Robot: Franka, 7 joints.
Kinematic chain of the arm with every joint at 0, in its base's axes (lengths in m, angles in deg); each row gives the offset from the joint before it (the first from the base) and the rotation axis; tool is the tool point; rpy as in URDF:
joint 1: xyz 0 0 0.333 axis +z
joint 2: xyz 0 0 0 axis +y
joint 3: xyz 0 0 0.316 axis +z
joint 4: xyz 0.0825 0 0 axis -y
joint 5: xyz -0.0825 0 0.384 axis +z
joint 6: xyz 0 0 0 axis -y
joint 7: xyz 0.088 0 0 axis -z
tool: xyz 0 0 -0.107 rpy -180 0 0
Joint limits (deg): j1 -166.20..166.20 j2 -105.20..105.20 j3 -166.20..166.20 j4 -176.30..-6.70 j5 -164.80..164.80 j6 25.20..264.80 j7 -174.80..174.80
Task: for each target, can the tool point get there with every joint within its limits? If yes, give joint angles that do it. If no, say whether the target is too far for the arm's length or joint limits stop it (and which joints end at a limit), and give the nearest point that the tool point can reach.
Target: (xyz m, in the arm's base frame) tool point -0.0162 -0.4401 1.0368
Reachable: yes | joints -67.04 8.60 -36.50 -51.58 -12.46 188.06 -67.15
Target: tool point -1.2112 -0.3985 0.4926
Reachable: no: too far | nearest point -0.8086 -0.2660 0.4396 | short by 0.427 m
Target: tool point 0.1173 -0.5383 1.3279
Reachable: no: too far | nearest point 0.0885 -0.4061 1.0835 | short by 0.279 m
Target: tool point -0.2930 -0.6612 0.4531
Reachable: yes | joints 22.31 -66.14 -88.06 -76.38 78.48 201.13 124.67
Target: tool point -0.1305 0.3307 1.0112
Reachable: yes | joints -13.80 -5.65 138.35 -35.65 105.54 210.15 114.52
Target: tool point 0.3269 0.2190 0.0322
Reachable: yes | joints 79.40 50.34 -42.67 -143.99 136.47 93.87 -65.09
